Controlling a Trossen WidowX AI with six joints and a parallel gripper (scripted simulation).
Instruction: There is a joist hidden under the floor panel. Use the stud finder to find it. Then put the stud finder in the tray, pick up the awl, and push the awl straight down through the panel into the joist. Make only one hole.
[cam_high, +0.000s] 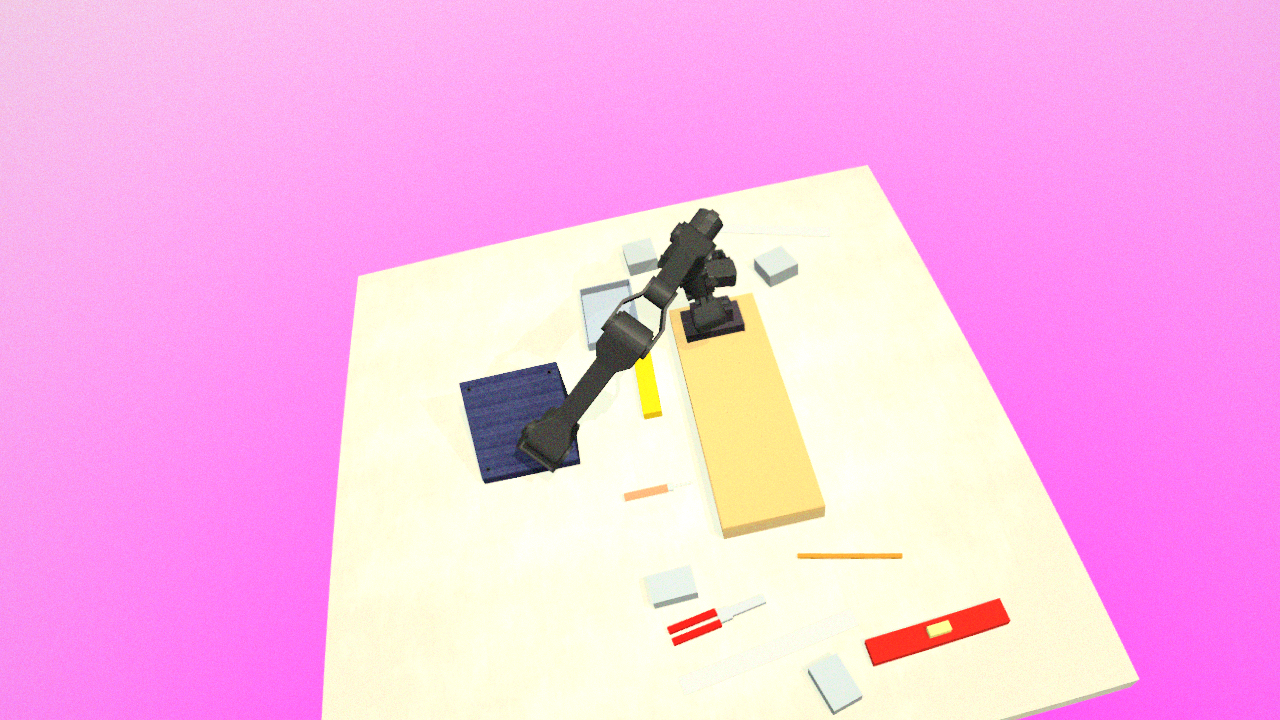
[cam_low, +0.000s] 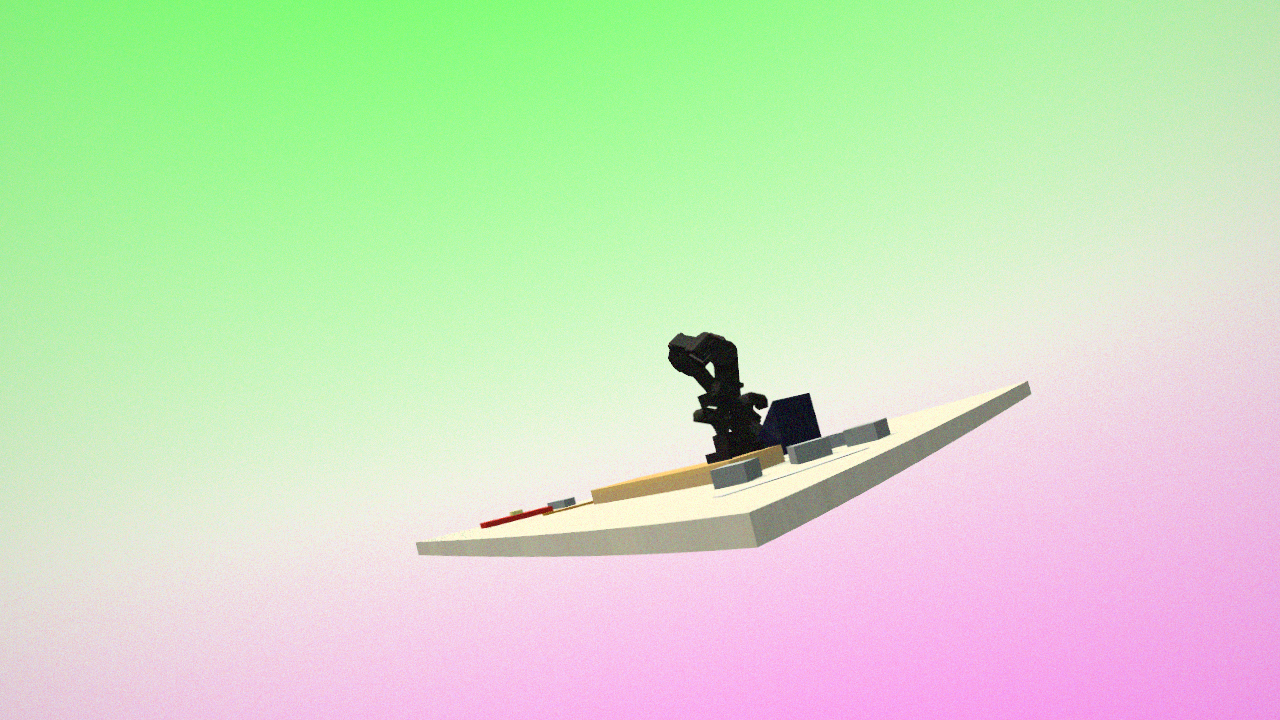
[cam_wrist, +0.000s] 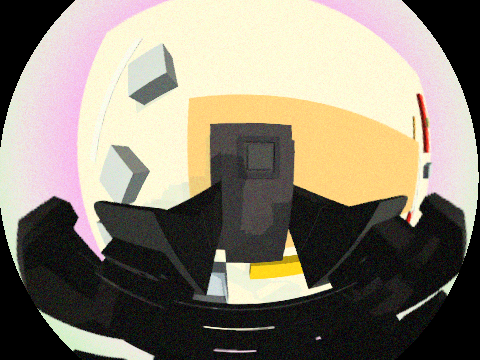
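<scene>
My gripper tip is 21 cm past the grey tray, 13 cm to the right of it and 5 cm above it. The rest, counted from my gripper tip: awl 19 cm behind, 32 cm to the right, 6 cm below; then stud finder 1 cm ahead, 2 cm above; then yellow block 17 cm behind, 8 cm to the right, 6 cm below.
</scene>
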